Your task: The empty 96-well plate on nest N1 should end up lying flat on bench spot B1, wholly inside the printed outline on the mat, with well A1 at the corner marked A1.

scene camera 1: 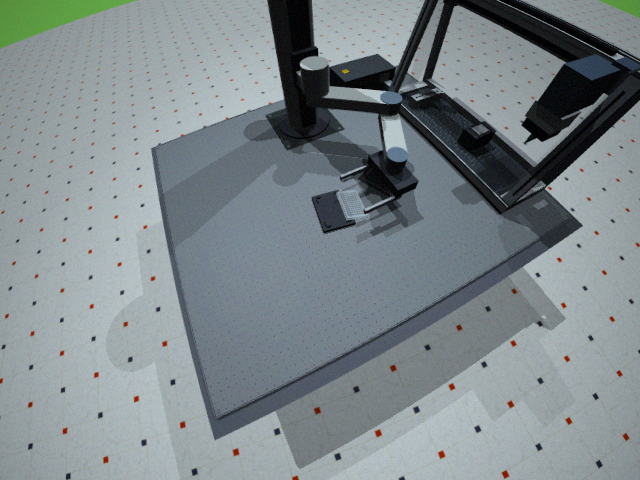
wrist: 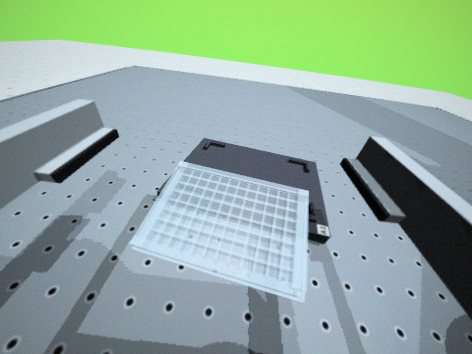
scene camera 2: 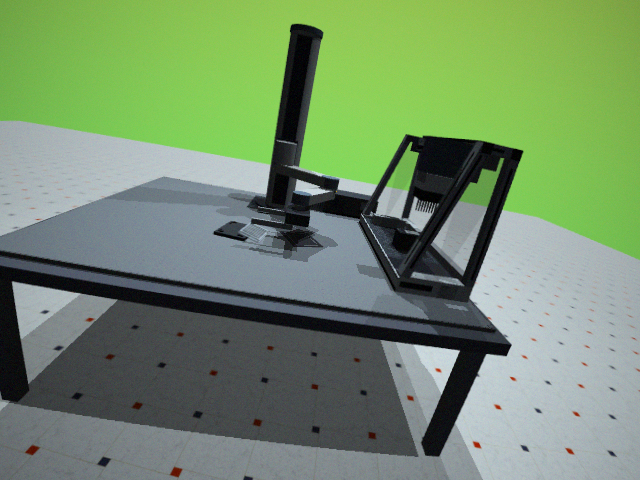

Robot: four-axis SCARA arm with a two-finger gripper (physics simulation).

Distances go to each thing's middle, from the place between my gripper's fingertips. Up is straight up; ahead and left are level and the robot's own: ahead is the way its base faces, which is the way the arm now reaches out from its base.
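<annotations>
The pipetting head (scene camera 1: pixel 540 122) is 18 cm ahead of my hand, 57 cm to the left of it and 25 cm above it; going by their middles, it is the farthest from my hand of the things named here. The clear well plate (wrist: pixel 253 232) is 1 cm to the left of my hand and 7 cm below it, while the black nest (wrist: pixel 312 217) is 2 cm behind my hand, 6 cm to the right of it and 8 cm below it.
</annotations>
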